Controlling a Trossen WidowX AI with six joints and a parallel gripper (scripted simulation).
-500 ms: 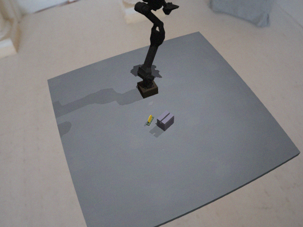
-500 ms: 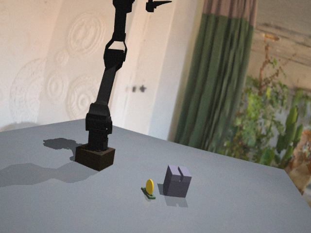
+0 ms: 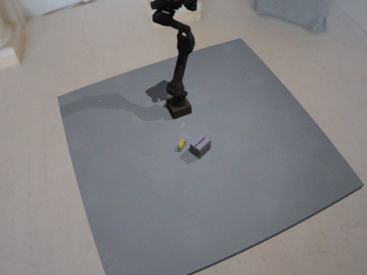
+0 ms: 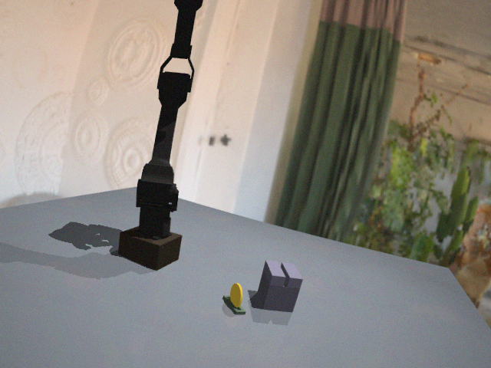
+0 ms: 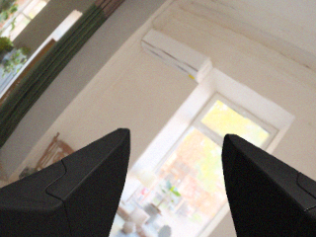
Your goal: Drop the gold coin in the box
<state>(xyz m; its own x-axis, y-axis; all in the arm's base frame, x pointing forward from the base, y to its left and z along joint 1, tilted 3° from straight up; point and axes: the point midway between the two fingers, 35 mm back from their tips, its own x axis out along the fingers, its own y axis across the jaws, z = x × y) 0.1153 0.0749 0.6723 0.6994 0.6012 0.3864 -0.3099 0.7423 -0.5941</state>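
My gripper tip is now 73 cm above the gold coin, 14 cm to the left of it and 14 cm short of it.
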